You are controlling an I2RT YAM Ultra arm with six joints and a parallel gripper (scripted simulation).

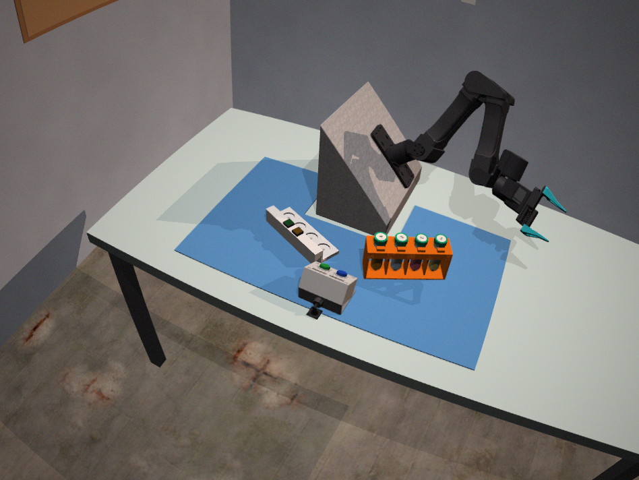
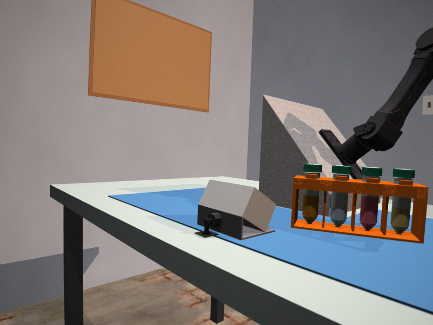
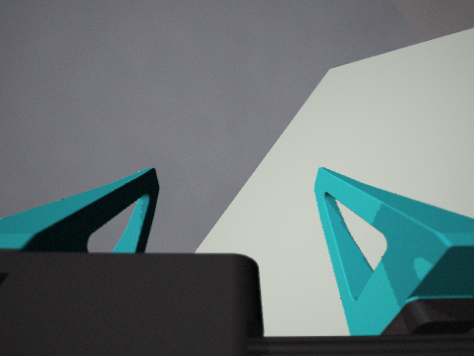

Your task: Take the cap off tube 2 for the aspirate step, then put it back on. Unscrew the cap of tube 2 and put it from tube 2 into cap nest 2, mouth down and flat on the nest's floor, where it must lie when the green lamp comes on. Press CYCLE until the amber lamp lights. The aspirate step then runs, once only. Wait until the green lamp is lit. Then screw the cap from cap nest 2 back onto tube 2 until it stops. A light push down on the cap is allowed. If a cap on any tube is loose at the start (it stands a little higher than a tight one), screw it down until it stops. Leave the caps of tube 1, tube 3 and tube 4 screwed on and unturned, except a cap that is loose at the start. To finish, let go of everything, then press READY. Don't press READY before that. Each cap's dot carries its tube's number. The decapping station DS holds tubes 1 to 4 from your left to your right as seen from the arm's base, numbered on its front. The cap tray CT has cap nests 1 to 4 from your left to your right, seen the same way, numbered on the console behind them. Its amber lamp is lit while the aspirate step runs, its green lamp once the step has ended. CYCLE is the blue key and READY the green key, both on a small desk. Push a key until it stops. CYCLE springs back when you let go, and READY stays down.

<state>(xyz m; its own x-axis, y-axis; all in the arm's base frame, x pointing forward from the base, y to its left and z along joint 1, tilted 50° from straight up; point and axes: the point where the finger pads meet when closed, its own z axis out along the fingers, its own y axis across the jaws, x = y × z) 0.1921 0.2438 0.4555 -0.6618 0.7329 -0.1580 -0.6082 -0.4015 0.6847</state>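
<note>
Right now my hand is 140 mm short of the cap 4, 420 mm to the left of it and 120 mm above it. Round my hand: cap 3: 110 mm ahead, 370 mm to the right, 120 mm below; then cap 2: 90 mm ahead, 320 mm to the right, 120 mm below; then cap 1: 70 mm ahead, 280 mm to the right, 120 mm below.
</note>
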